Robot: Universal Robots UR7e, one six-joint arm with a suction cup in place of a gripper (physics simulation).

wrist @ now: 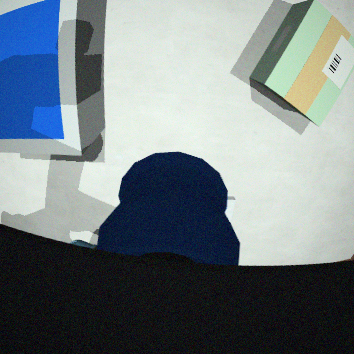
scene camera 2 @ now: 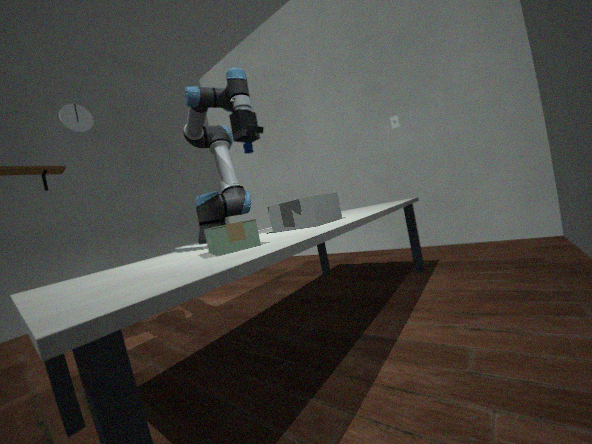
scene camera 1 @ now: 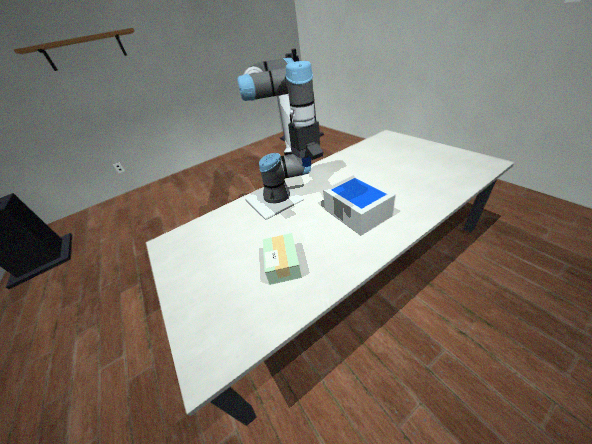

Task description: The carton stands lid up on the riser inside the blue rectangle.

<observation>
The suction cup [wrist: 172,201] holds nothing. On the table rest a carton [scene camera 1: 281,264] and a riser [scene camera 1: 361,205].
The carton also shows in the wrist view [wrist: 300,65] and in scene camera 2 [scene camera 2: 229,238]. The riser shows as well in the wrist view [wrist: 59,59] and in scene camera 2 [scene camera 2: 312,211].
</observation>
